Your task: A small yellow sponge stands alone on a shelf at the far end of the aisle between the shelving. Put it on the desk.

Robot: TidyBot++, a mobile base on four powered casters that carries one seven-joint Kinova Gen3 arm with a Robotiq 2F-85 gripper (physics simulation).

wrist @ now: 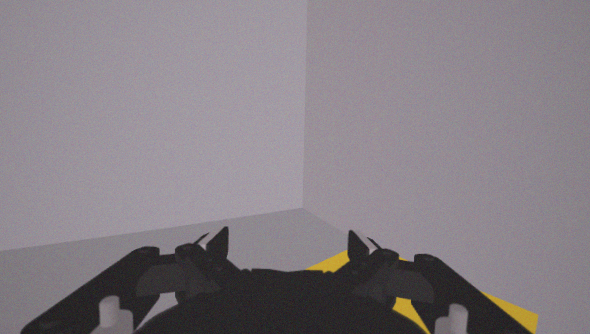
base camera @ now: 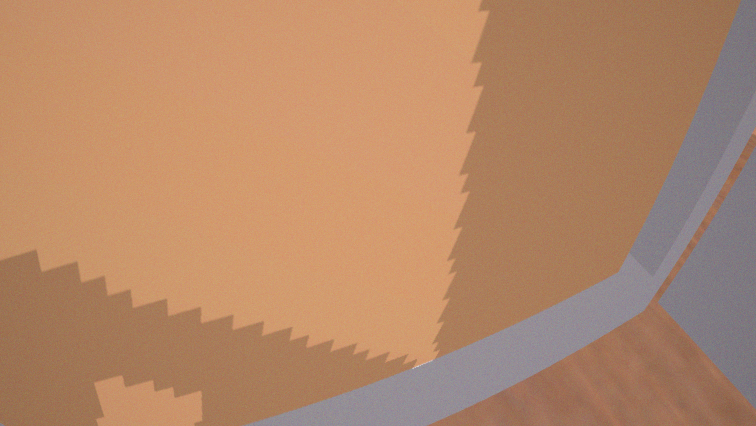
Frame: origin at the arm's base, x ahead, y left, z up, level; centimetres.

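Seen in the pictures: gripper, fingertip midpoint: (wrist: 288, 241).
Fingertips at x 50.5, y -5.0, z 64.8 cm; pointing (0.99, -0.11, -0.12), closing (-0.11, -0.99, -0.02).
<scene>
A point is followed by its place in that frame.
A yellow thing that looks like the sponge (wrist: 336, 261) @[x 49.2, y -8.1, z 63.9 cm] lies at the lower right of the wrist view on a grey surface (wrist: 260, 245) @[x 60.2, y -2.7, z 59.4 cm], which looks like the shelf. It is partly hidden behind the right finger and the gripper body, and pieces of it show on both sides of that finger. My gripper (wrist: 288, 241) @[x 50.5, y -5.0, z 64.8 cm] is open and empty, with its fingers spread wide. The sponge is to the right of the gap between the fingertips. How far below the fingers it is, I cannot tell. The desk cannot be made out in either view.
Two grey panels, left (wrist: 150, 110) @[x 65.7, y 11.3, z 75.2 cm] and right (wrist: 450, 125) @[x 51.6, y -17.9, z 73.4 cm], meet in a corner behind the grey surface. In the base camera view a large orange-tan surface (base camera: 264, 158) @[x 22.4, y 3.0, z -12.8 cm] with jagged shadows fills most of the picture, edged by a grey band (base camera: 529, 338) @[x 26.3, y -11.9, z -32.0 cm], with brown wood (base camera: 597, 381) at the lower right.
</scene>
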